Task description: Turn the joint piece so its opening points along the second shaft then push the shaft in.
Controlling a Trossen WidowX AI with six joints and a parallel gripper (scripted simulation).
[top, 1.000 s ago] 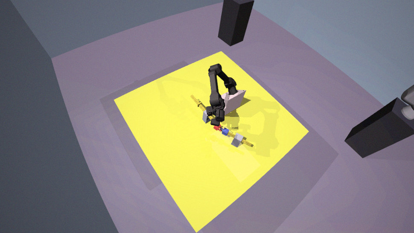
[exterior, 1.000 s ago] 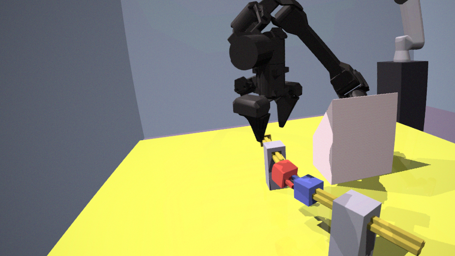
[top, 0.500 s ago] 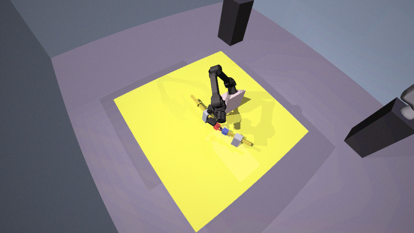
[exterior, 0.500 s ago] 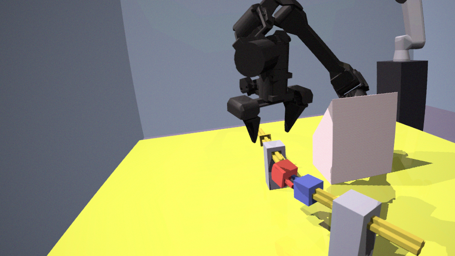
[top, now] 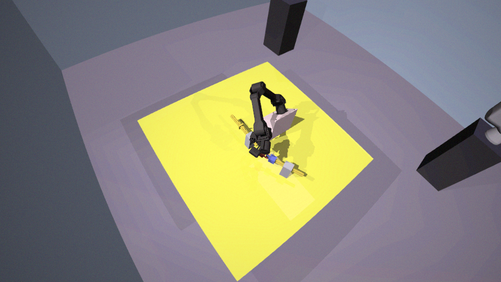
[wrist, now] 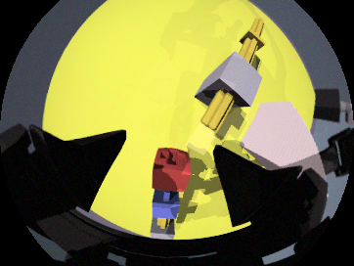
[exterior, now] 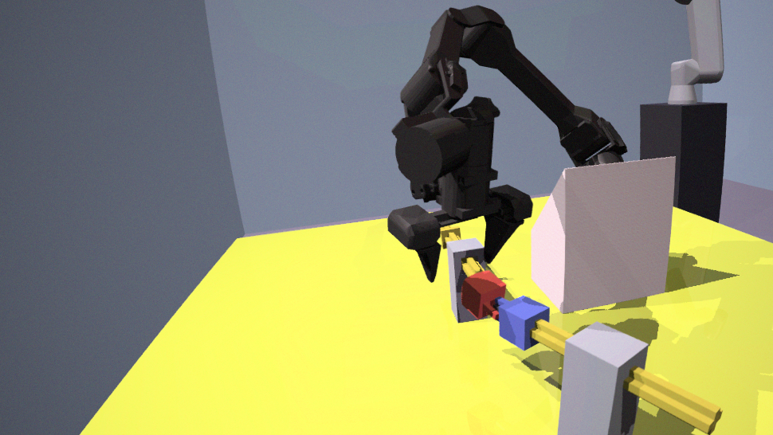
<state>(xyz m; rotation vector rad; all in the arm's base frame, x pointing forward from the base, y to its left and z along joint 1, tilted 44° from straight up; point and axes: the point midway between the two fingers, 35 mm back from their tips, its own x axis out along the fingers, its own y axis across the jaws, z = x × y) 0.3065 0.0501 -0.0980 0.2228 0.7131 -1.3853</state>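
My gripper tip is 4 cm to the right of the red joint piece, 2 cm past it and 2 cm above it.
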